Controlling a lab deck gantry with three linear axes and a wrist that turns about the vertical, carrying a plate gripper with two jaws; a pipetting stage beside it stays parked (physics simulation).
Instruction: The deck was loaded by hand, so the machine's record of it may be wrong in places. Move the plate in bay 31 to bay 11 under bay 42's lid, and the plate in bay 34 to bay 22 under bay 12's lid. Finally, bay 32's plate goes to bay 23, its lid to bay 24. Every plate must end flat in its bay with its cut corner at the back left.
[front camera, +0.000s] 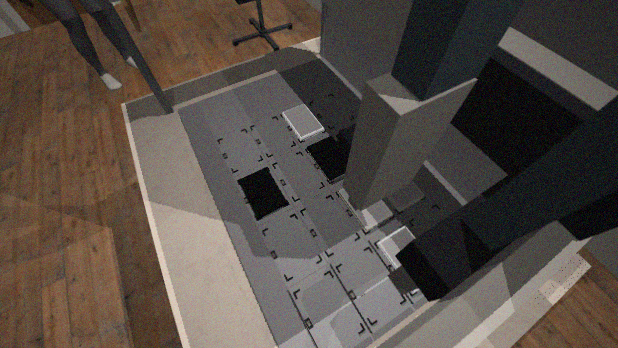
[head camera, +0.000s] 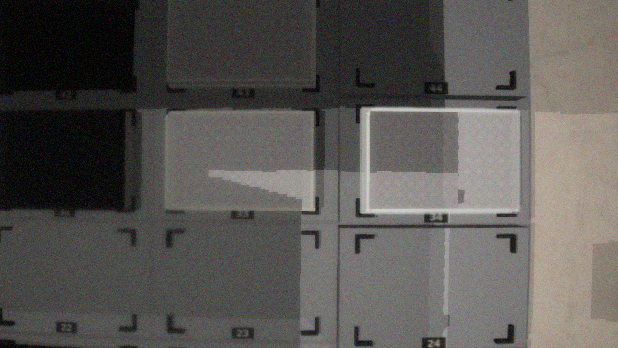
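Pixels of known places: robot's base, link origin: (front camera: 218, 141).
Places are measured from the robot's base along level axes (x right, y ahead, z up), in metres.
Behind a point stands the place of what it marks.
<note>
My gripper (front camera: 425, 272) {x -0.200, y 0.581, z 0.159 m} is a dark block over the bay 34 area in the front view; its jaws are mostly hidden. The white-rimmed plate (front camera: 397, 242) {x -0.254, y 0.517, z 0.029 m} (head camera: 440, 160) {x -0.257, y 0.552, z 0.029 m} lies in bay 34. The bay 31 plate (front camera: 302, 121) {x -0.253, y 0.070, z 0.014 m} is pale with a bright rim. A black-topped plate (front camera: 327, 157) {x -0.247, y 0.227, z 0.016 m} (head camera: 60, 160) {x -0.256, y 0.240, z 0.016 m} lies in bay 32. The black lid of bay 12 (front camera: 263, 193) {x -0.043, y 0.236, z 0.008 m} lies on the deck, front left. The black lid of bay 42 (head camera: 65, 45) {x -0.359, y 0.234, z 0.008 m} shows at the head view's upper left. Bays 22, 23 and 24 show bare floor. Cut corners cannot be made out.
Pale plates stand in bay 33 (front camera: 377, 214) {x -0.263, y 0.435, z 0.014 m} (head camera: 240, 155) {x -0.261, y 0.394, z 0.014 m} and bay 43 (front camera: 407, 196) {x -0.362, y 0.434, z 0.014 m} (head camera: 240, 42) {x -0.356, y 0.393, z 0.014 m}. The grey pipetting stage (front camera: 400, 150) blocks much of the front view's middle right. A pale deck border (front camera: 185, 240) {x 0.179, y 0.250, z -0.010 m} (head camera: 570, 175) {x -0.246, y 0.698, z -0.010 m} runs along the side.
</note>
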